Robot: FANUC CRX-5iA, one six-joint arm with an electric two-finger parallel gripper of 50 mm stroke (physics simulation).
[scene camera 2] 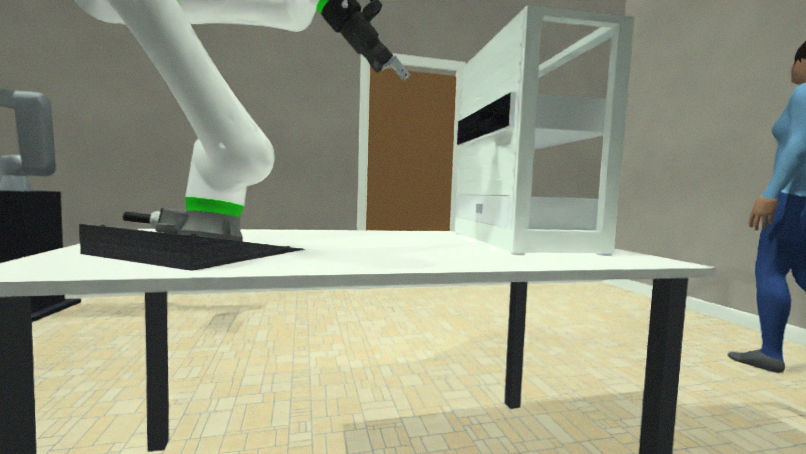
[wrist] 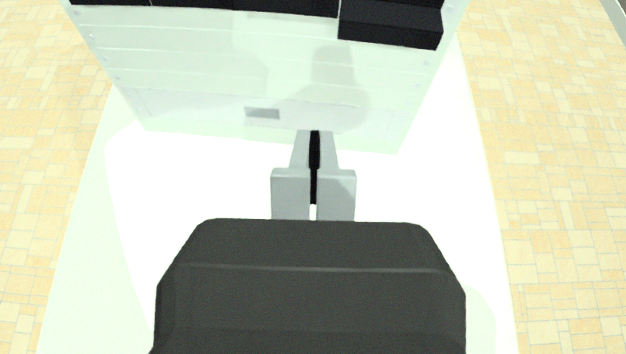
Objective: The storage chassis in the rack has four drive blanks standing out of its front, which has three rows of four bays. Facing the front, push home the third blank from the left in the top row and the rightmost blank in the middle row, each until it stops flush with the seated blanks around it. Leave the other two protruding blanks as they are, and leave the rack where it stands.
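Places are measured from the arm's base along level axes (x right, y ahead, z up), in metres.
Pixels of known places: gripper, between the fingertips: [scene camera 2: 407,78] [wrist: 314,153].
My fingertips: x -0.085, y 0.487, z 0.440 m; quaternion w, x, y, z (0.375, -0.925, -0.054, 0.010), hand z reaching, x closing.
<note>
Ahead of a thing's pixels: the offset from my fingertips to its top centre. "pt": to the spot under its first point. Level surfaces: height alone.
The white rack [scene camera 2: 524,169] [wrist: 200,70] stands on the table. The chassis @[pt dx +0.038, dy +0.216, dz -0.105 m] [scene camera 2: 485,119] shows as a black band on its front in the scene view, too small to tell single blanks. In the wrist view the chassis is cut off by the top edge. One black blank @[pt dx +0.055, dy +0.217, dz -0.112 m] [wrist: 390,31] at the lower right stands out of the front there, lower than the black fronts to its left. The top-row third blank and the middle-row rightmost blank cannot be made out. My gripper [scene camera 2: 404,75] [wrist: 314,153] is shut and empty, in front of the rack and higher than the chassis, touching nothing.
The white table @[dz -0.466 m] [scene camera 2: 349,253] [wrist: 210,195] carries the rack and my arm's base beside a black angled plate [scene camera 2: 169,248]. A person [scene camera 2: 784,169] stands beyond the table's right end. Another robot arm [scene camera 2: 36,135] stands at the far left. A brown door [scene camera 2: 408,152] is behind.
</note>
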